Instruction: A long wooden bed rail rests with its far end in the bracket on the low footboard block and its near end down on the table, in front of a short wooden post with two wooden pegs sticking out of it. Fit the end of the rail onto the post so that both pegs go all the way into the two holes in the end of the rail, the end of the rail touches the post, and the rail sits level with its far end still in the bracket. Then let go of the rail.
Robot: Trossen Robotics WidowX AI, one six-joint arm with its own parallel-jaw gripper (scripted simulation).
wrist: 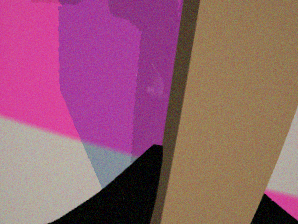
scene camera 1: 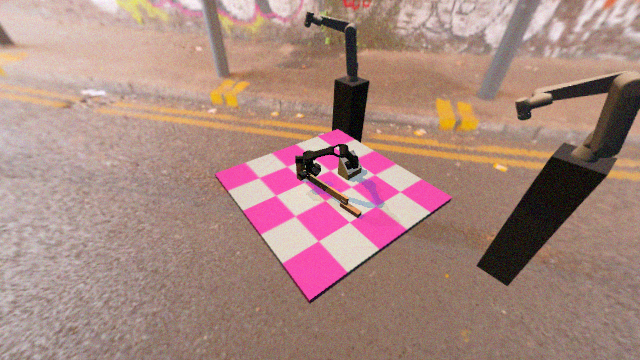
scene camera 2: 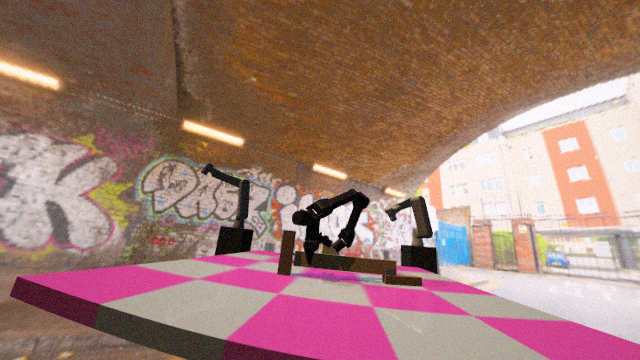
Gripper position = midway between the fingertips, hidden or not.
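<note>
Scene camera 2 gives me a wooden bed rail [scene camera 2: 324,261]. The rail is visible again in the wrist view [wrist: 223,134], and there I also see my gripper [wrist: 182,157].
</note>
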